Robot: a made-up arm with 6 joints. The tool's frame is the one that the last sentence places.
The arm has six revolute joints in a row. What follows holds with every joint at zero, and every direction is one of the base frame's.
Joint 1 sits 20 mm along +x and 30 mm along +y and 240 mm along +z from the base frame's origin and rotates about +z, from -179.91 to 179.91 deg.
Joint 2 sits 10 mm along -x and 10 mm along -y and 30 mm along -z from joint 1 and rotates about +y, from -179.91 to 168.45 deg.
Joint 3 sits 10 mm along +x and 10 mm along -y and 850 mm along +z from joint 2 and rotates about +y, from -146.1 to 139.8 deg.
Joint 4 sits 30 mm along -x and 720 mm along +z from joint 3 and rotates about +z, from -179.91 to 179.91 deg.
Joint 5 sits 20 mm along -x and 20 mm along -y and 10 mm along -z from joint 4 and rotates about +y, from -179.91 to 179.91 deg.
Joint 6 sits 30 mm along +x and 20 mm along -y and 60 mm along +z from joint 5 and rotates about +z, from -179.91 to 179.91 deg.
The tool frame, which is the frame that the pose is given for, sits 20 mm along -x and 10 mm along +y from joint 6; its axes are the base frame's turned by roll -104.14, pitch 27.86 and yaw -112.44 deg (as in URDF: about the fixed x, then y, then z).
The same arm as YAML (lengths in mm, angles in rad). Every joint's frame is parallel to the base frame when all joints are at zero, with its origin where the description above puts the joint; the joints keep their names.
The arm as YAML. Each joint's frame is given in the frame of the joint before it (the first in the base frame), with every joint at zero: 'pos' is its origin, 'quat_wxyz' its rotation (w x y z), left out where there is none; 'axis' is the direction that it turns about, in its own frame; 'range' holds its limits. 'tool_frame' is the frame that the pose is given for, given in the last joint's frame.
length_unit: mm
angle_unit: rad
joints:
  - joint: joint 1
    pos: [20.0, 30.0, 240.0]
    axis: "+z"
    range: [-3.14, 3.14]
  - joint: joint 2
    pos: [-10.0, -10.0, -30.0]
    axis: "+y"
    range: [-3.14, 2.94]
  - joint: joint 3
    pos: [10.0, -10.0, 850.0]
    axis: "+y"
    range: [-2.5499, 2.44]
  - joint: joint 4
    pos: [-30.0, 0.0, 720.0]
    axis: "+z"
    range: [-3.14, 3.14]
  - joint: joint 5
    pos: [-20.0, -20.0, -10.0]
    axis: "+y"
    range: [-3.14, 3.14]
  - joint: joint 6
    pos: [30.0, -20.0, 60.0]
    axis: "+z"
    range: [-3.14, 3.14]
tool_frame:
  pos: [-20.0, 10.0, 0.0]
  quat_wxyz: [0.489551, -0.302661, 0.718599, -0.390322]

